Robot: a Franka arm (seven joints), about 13 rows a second.
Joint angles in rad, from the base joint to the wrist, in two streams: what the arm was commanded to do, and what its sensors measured. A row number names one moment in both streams.
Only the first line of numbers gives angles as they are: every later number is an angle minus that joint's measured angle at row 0.
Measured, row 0:
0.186 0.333 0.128 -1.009 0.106 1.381 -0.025
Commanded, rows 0 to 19:
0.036 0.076 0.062 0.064 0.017 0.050 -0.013
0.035 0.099 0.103 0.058 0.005 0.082 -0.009
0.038 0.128 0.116 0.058 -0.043 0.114 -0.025
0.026 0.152 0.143 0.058 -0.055 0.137 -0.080
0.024 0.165 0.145 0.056 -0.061 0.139 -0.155
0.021 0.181 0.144 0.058 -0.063 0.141 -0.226
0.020 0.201 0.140 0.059 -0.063 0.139 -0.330
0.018 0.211 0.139 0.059 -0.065 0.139 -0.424
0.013 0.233 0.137 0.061 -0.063 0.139 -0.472
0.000 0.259 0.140 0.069 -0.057 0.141 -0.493
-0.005 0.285 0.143 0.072 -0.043 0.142 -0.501
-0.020 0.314 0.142 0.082 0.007 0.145 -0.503
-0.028 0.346 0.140 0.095 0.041 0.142 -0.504
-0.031 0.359 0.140 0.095 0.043 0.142 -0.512
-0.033 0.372 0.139 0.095 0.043 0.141 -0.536
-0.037 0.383 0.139 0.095 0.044 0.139 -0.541
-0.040 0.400 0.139 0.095 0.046 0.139 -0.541
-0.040 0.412 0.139 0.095 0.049 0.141 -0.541
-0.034 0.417 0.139 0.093 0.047 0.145 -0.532
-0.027 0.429 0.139 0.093 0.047 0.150 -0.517
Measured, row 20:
-0.035 0.391 0.131 0.047 0.025 0.151 -0.518
